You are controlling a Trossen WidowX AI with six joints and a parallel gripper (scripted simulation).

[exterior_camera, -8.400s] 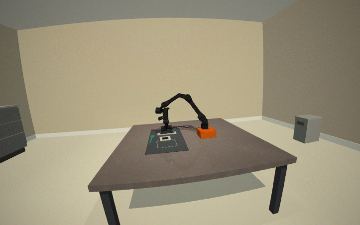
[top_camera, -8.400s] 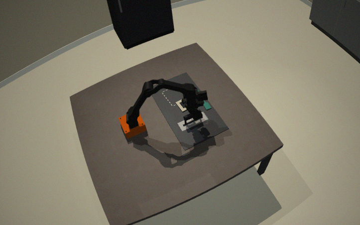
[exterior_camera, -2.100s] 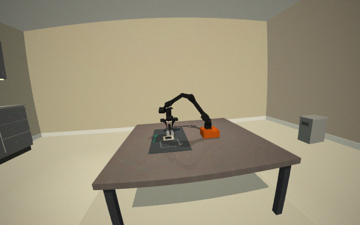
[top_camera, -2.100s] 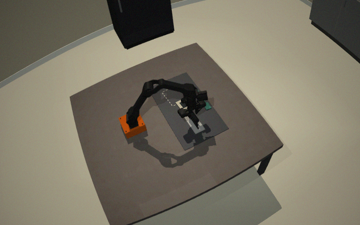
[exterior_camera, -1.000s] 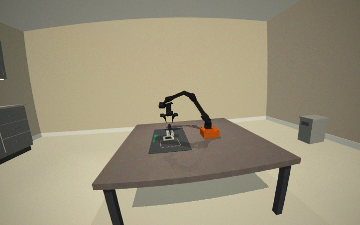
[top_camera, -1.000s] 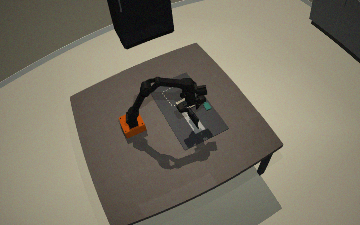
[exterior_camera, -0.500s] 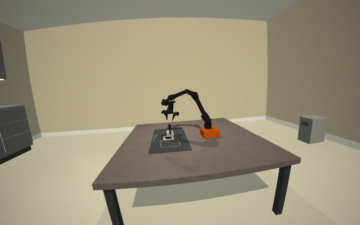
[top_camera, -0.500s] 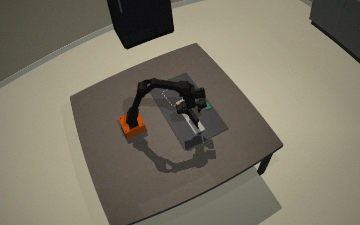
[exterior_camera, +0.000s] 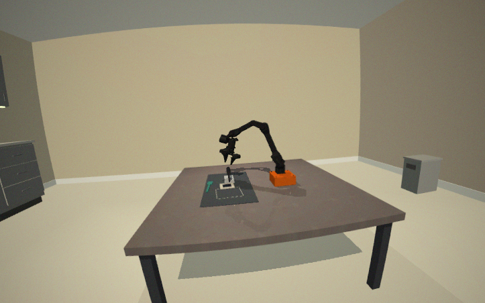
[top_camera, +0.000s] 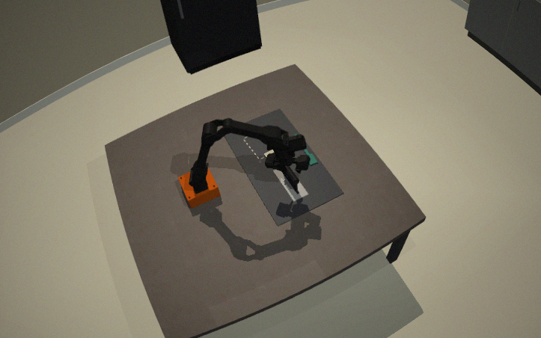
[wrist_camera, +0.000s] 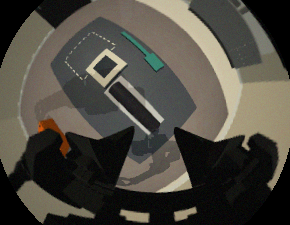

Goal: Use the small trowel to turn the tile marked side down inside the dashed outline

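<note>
My gripper tip is now 80 mm above the small trowel and 60 mm to the right of it. From my gripper tip the other things lie so: tile 200 mm to the left, 120 mm below, 10 mm ahead; then teal trowel 160 mm to the left, 150 mm ahead, 120 mm below.
</note>
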